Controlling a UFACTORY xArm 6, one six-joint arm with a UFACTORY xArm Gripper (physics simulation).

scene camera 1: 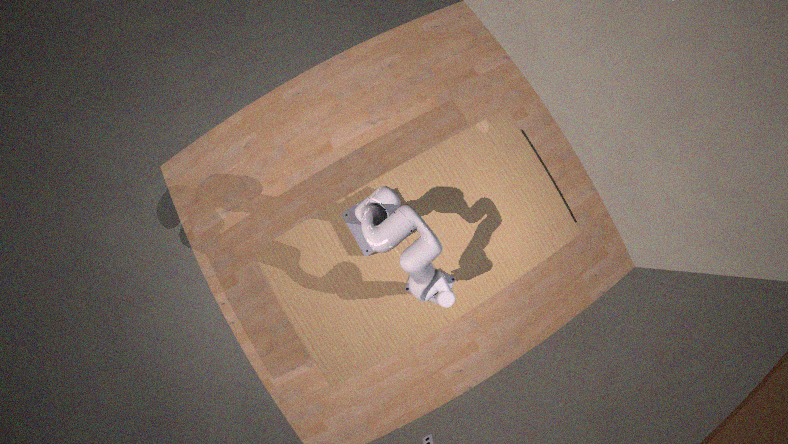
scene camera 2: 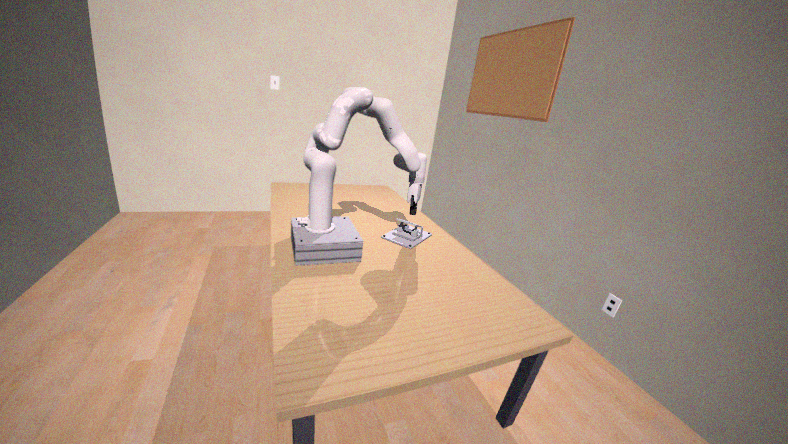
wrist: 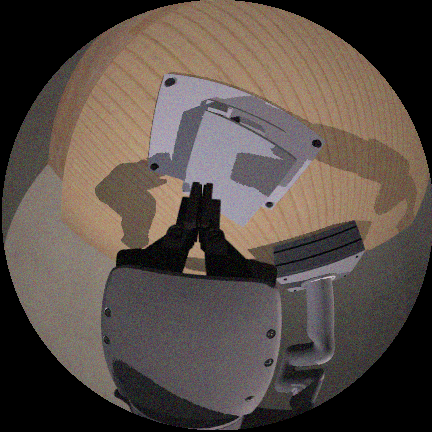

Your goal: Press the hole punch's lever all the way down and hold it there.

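Pixels of known places: gripper, between the fingertips: (scene camera 2: 412,214) (wrist: 202,194); arm's base, origin of its link: (scene camera 2: 319,227) (wrist: 317,279).
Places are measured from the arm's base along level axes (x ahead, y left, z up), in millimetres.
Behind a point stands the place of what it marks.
The grey hole punch stands on the table, and its square base plate (scene camera 1: 413,292) (scene camera 2: 395,238) {y 92, x 367, z -85 mm} (wrist: 163,110) {y 194, x 539, z -85 mm} has dark screws at the corners. Its wide flat lever (wrist: 212,145) {y 141, x 478, z -25 mm} lies over the plate in the wrist view; in scene camera 2 the lever looks tilted, and is too small to judge its exact angle. My gripper (scene camera 2: 413,212) {y 155, x 458, z 22 mm} (wrist: 202,194) {y 155, x 458, z 22 mm} is shut with nothing between its black fingers. It points down above the punch, with a small gap under the fingertips in scene camera 2. In scene camera 1 the arm hides the fingers and most of the punch.
The robot's grey base block (scene camera 2: 328,250) {y -138, x 33, z -35 mm} (wrist: 320,250) {y 7, x 152, z -41 mm} stands on the wooden table (scene camera 1: 363,341) {y -327, x 605, z -94 mm} (scene camera 2: 441,330) {y -538, x 354, z -93 mm} beside the punch. The table's edge runs near the punch on the side away from the base. A grey wall (scene camera 2: 634,193) with a cork board (scene camera 2: 518,71) rises beyond that edge.
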